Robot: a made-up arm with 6 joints. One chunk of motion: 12 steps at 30 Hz.
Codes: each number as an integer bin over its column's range. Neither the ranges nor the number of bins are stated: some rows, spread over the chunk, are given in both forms.
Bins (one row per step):
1: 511 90 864 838 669 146
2: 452 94 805 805 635 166
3: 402 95 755 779 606 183
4: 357 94 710 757 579 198
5: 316 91 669 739 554 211
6: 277 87 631 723 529 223
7: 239 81 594 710 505 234
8: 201 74 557 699 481 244
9: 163 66 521 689 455 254
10: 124 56 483 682 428 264
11: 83 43 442 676 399 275
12: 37 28 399 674 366 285
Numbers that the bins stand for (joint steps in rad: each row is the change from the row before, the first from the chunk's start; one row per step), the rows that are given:
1: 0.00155 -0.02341 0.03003 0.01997 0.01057 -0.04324
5: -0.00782 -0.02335 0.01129 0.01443 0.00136 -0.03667
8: -0.01334 -0.02441 0.00053 0.01218 -0.00448 -0.03333
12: -0.02122 -0.02726 -0.01466 0.01078 -0.01369 -0.02919
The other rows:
2: -0.00128 -0.02317 0.02436 0.01813 0.00785 -0.04122
3: -0.00368 -0.02310 0.01955 0.01667 0.00553 -0.03950
4: -0.00585 -0.02317 0.01523 0.01543 0.00337 -0.03798
6: -0.00969 -0.02360 0.00764 0.01353 -0.00064 -0.03545
7: -0.01152 -0.02397 0.00408 0.01280 -0.00256 -0.03434
9: -0.01517 -0.02490 -0.00293 0.01162 -0.00656 -0.03232
10: -0.01704 -0.02552 -0.00659 0.01123 -0.00873 -0.03131
11: -0.01901 -0.02633 -0.01053 0.01089 -0.01105 -0.03020

